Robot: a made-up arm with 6 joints. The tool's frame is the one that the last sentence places.
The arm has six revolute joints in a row. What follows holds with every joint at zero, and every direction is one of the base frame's. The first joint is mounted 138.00 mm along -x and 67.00 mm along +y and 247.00 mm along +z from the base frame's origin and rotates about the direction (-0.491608, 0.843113, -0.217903), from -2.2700 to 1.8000 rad. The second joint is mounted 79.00 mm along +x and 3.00 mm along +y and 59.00 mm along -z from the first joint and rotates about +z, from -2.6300 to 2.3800 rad. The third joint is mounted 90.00 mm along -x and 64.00 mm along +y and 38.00 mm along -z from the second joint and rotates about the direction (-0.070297, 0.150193, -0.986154), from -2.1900 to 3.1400 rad. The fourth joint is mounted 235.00 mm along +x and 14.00 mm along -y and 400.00 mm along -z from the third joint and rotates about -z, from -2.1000 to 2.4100 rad. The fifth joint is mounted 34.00 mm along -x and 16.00 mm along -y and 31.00 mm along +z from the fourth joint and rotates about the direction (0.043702, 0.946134, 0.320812), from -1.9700 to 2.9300 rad. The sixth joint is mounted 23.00 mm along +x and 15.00 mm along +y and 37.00 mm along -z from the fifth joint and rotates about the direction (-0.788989, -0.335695, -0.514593), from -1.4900 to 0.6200 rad. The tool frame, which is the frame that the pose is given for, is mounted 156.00 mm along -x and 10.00 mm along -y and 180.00 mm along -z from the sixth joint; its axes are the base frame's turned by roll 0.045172, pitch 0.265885 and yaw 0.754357 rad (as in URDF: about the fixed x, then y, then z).
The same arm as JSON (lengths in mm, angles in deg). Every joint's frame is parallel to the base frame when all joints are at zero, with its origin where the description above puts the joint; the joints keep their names.
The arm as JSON. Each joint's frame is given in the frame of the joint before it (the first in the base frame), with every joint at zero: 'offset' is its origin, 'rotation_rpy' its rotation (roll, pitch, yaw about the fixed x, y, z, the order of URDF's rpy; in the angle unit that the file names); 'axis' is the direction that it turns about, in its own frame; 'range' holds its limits. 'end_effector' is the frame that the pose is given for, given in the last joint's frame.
{
  "length_unit": "mm",
  "angle_unit": "deg",
  "chain": [
    {
      "id": "joint 1",
      "offset": [
        -138.0,
        67.0,
        247.0
      ],
      "rotation_rpy": [
        0.0,
        0.0,
        0.0
      ],
      "axis": [
        -0.491608,
        0.843113,
        -0.217903
      ],
      "range": [
        -130.06,
        103.13
      ]
    },
    {
      "id": "joint 2",
      "offset": [
        79.0,
        3.0,
        -59.0
      ],
      "rotation_rpy": [
        0.0,
        0.0,
        0.0
      ],
      "axis": [
        0.0,
        0.0,
        1.0
      ],
      "range": [
        -150.69,
        136.36
      ]
    },
    {
      "id": "joint 3",
      "offset": [
        -90.0,
        64.0,
        -38.0
      ],
      "rotation_rpy": [
        0.0,
        0.0,
        0.0
      ],
      "axis": [
        -0.070297,
        0.150193,
        -0.986154
      ],
      "range": [
        -125.48,
        179.91
      ]
    },
    {
      "id": "joint 4",
      "offset": [
        235.0,
        -14.0,
        -400.0
      ],
      "rotation_rpy": [
        0.0,
        0.0,
        0.0
      ],
      "axis": [
        0.0,
        0.0,
        -1.0
      ],
      "range": [
        -120.32,
        138.08
      ]
    },
    {
      "id": "joint 5",
      "offset": [
        -34.0,
        -16.0,
        31.0
      ],
      "rotation_rpy": [
        0.0,
        0.0,
        0.0
      ],
      "axis": [
        0.043702,
        0.946134,
        0.320812
      ],
      "range": [
        -112.87,
        167.88
      ]
    },
    {
      "id": "joint 6",
      "offset": [
        23.0,
        15.0,
        -37.0
      ],
      "rotation_rpy": [
        0.0,
        0.0,
        0.0
      ],
      "axis": [
        -0.788989,
        -0.335695,
        -0.514593
      ],
      "range": [
        -85.37,
        35.52
      ]
    }
  ],
  "end_effector": {
    "offset": [
      -156.0,
      -10.0,
      -180.0
    ],
    "rotation_rpy": [
      2.59,
      15.23,
      43.22
    ]
  }
}

